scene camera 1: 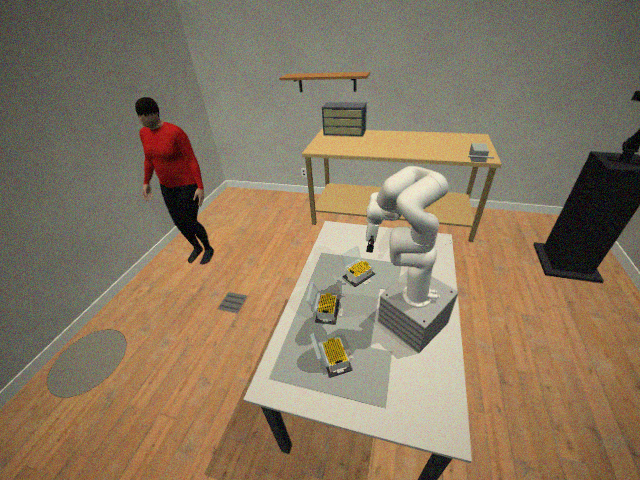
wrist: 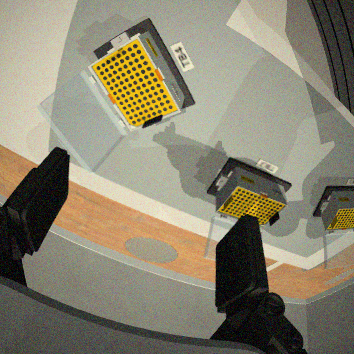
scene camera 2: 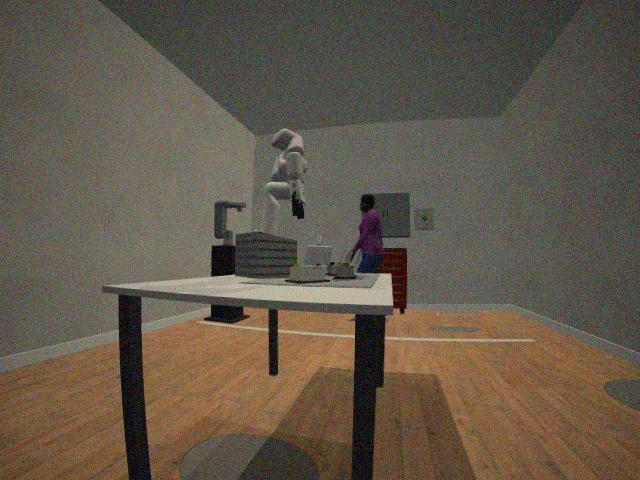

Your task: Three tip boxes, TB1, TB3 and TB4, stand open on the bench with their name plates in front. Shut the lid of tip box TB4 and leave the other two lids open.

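Places are measured from the arm's base along level axes (x ahead, y left, z up), in centimetres.
Pixels of known places: gripper, fingertip midpoint: (scene camera 1: 369, 246) (wrist: 150, 203) (scene camera 2: 298, 217); arm's base, origin of the base link: (scene camera 1: 417, 295) (scene camera 2: 267, 237).
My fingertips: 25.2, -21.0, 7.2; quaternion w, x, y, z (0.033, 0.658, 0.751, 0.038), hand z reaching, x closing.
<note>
Ahead of a thing's pixels: the offset from my fingertips to its top centre, as dx, dy, dz. "*": to the spot under its first point. Level surfaces: height alone.
Tip box TB4 {+6.1, -5.4, -20.3} (scene camera 1: 358, 271) (wrist: 135, 82) stands at the far end of the row in scene camera 1. Its clear lid {* +11.2, -11.3, -16.6} (scene camera 1: 352, 253) (wrist: 82, 122) is open, folded back from the yellow rack, and its name plate {* +0.6, -1.4, -27.5} (wrist: 182, 56) reads TB4. TB3 {+16.9, +23.5, -20.3} (scene camera 1: 327, 305) (wrist: 255, 204) is in the middle and TB1 {+6.3, +48.2, -20.3} (scene camera 1: 336, 353) (wrist: 344, 219) is farthest from TB4; both lids stand open. In the wrist view, a finger partly covers TB3's lid. My gripper (scene camera 1: 370, 250) (scene camera 2: 298, 214) (wrist: 150, 203) is open and empty, above bench height and beyond TB4 in scene camera 1, touching no box.
The grey mat {dz -27.7} (scene camera 1: 361, 392) lies under the boxes on the white bench {dz -28.0} (scene camera 1: 429, 413) (scene camera 2: 206, 289). The arm's grey base block (scene camera 1: 417, 320) (scene camera 2: 266, 255) stands beside the mat. A person in red (scene camera 1: 170, 160) and a person in purple (scene camera 2: 370, 235) stand away from the bench.
</note>
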